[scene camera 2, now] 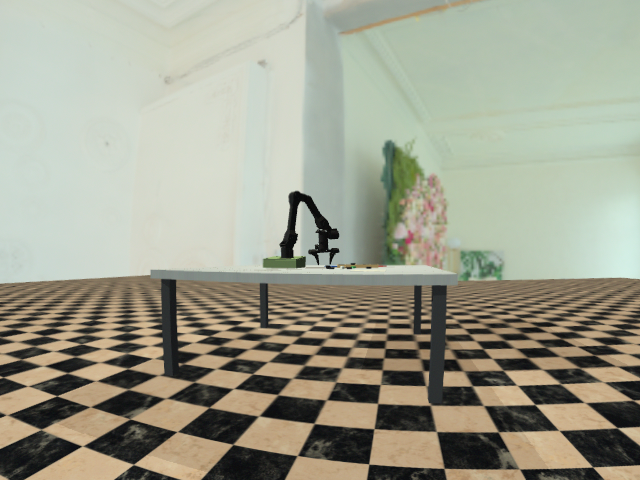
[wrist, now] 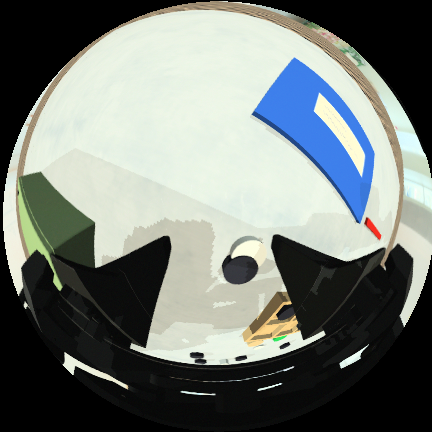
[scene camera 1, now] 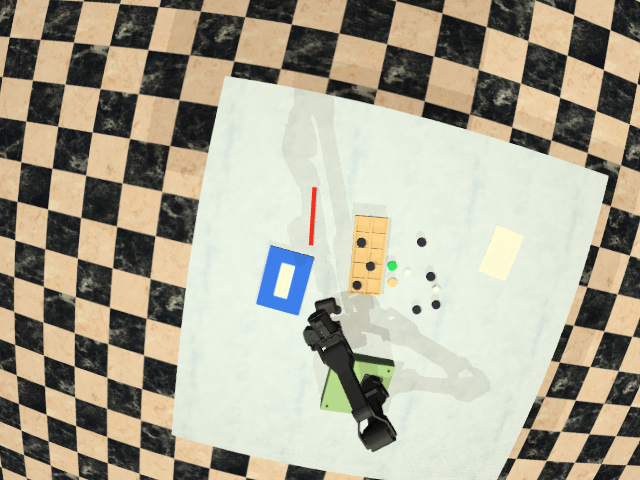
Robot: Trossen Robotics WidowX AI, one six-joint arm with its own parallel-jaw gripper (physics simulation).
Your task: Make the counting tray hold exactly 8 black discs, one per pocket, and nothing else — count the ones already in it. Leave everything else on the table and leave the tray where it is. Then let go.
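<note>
The tan counting tray (scene camera 1: 381,227) (wrist: 269,322) lies mid-table, two pockets wide. Three black discs (scene camera 1: 361,242) (scene camera 1: 370,266) (scene camera 1: 356,285) sit in separate pockets; its other pockets are empty. Four loose black discs (scene camera 1: 421,241) (scene camera 1: 430,276) (scene camera 1: 435,304) (scene camera 1: 416,309) lie right of it. Another black disc (scene camera 1: 337,310) (wrist: 240,270) lies below the tray's lower left corner, overlapping a cream disc (wrist: 254,249) in the wrist view. My gripper (scene camera 1: 321,320) (scene camera 2: 325,261) (wrist: 221,241) is open and empty, low above the table. The overlapping pair shows between its fingers, nearer the right one; scene camera 1 hides the fingertips.
A green disc (scene camera 1: 391,265), an orange disc (scene camera 1: 392,282) and two whitish discs (scene camera 1: 407,272) (scene camera 1: 436,288) lie right of the tray. A blue block with a label (scene camera 1: 266,291) (wrist: 295,105) and a red strip (scene camera 1: 312,217) lie left. A paper (scene camera 1: 501,253) lies far right.
</note>
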